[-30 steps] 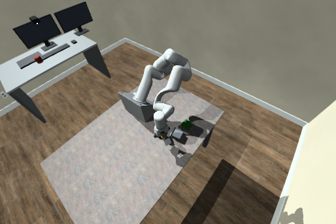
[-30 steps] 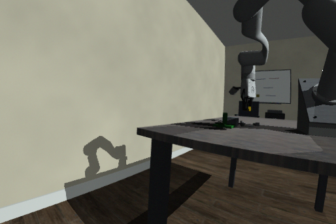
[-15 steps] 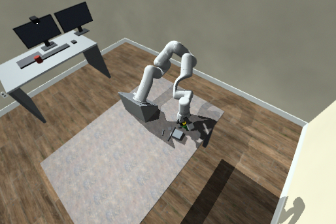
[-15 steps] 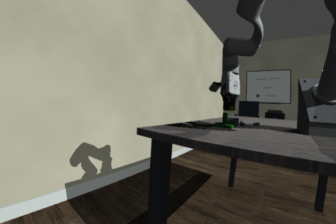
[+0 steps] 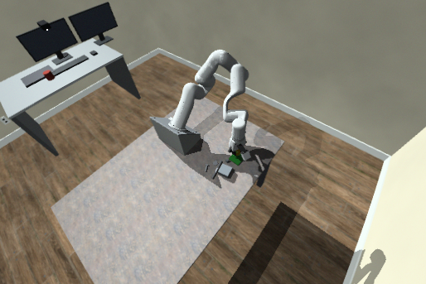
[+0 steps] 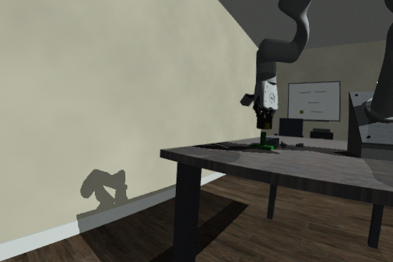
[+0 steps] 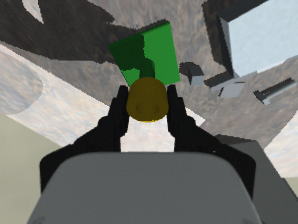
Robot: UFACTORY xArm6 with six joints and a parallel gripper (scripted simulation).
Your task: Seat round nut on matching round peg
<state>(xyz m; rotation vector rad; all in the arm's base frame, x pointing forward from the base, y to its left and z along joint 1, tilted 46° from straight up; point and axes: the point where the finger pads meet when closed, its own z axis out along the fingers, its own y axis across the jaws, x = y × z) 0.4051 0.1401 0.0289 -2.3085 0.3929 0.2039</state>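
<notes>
Right now the grey block is 13 cm to the right of my hand and 7 cm below it.
</notes>
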